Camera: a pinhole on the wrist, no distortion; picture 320 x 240 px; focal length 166.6 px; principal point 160.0 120.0 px. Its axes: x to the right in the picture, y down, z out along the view. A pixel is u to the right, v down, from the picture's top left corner.
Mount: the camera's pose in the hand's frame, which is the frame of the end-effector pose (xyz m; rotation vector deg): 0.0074 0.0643 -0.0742 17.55 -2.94 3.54
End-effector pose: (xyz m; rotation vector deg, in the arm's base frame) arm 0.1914 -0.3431 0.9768 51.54 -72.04 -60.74
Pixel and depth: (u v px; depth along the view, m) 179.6 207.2 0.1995
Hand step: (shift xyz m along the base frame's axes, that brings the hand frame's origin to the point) -0.1347 0.0202 0.1211
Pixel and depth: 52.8 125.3 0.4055
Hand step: -0.3052 0.2522 -0.0998
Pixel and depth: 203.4 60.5 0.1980
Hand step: -0.1028 -0.0670 -0.0301
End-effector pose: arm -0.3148 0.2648 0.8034 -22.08 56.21 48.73
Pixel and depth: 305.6 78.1 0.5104
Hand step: 0.4956 0.3343 -0.1781
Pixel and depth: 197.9 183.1 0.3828
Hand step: 0.1408 0.3032 0.1269
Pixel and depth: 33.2 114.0 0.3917
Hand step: 0.1368 -0.0143 0.3970
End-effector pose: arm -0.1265 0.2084 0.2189 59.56 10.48 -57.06
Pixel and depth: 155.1 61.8 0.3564
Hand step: -0.1989 -0.1951 0.0232
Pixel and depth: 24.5 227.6 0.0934
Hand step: 0.0157 0.0356 0.1144
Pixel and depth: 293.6 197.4 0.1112
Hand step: 0.0985 -0.0831 0.0325
